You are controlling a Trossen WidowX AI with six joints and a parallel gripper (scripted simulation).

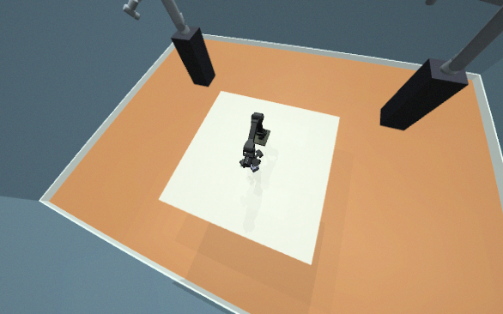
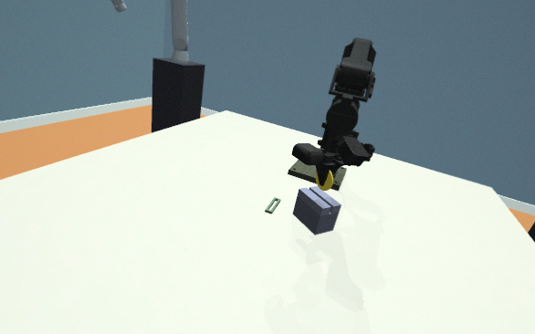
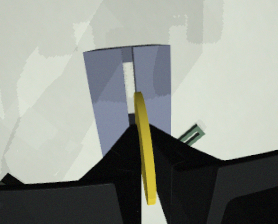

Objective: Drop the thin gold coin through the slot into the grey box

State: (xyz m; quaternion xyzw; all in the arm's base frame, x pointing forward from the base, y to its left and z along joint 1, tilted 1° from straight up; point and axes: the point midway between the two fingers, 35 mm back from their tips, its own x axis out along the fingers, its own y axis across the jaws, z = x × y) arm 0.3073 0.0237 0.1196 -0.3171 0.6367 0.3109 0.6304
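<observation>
Right now the gold coin is 20 mm above my gripper tip.
</observation>
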